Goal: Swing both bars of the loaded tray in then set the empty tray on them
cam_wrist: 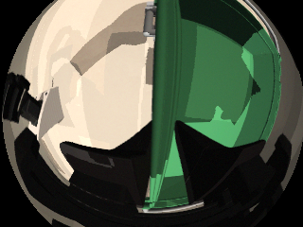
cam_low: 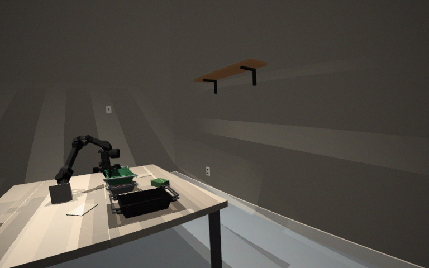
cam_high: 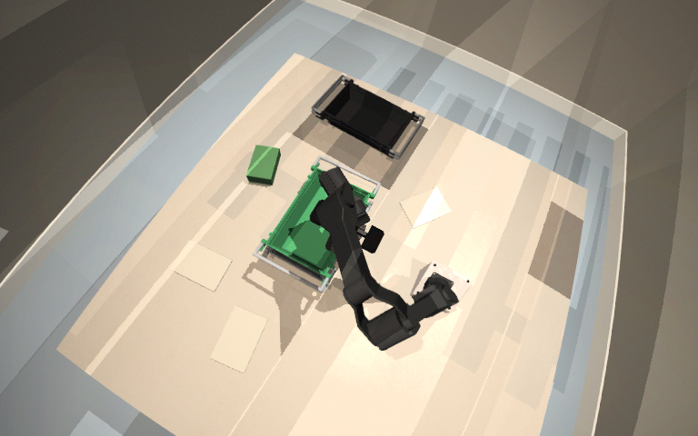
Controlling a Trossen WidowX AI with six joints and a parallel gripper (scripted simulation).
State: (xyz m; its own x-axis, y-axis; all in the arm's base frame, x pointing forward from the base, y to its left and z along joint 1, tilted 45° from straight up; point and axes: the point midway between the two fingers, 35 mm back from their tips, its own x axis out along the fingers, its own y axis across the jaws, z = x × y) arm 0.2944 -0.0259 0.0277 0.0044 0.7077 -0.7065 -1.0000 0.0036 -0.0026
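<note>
The green tray is 80 mm ahead of my gripper tip and 30 mm above it. Also, from my gripper tip: green block: 350 mm ahead, 110 mm to the right, 60 mm below.
</note>
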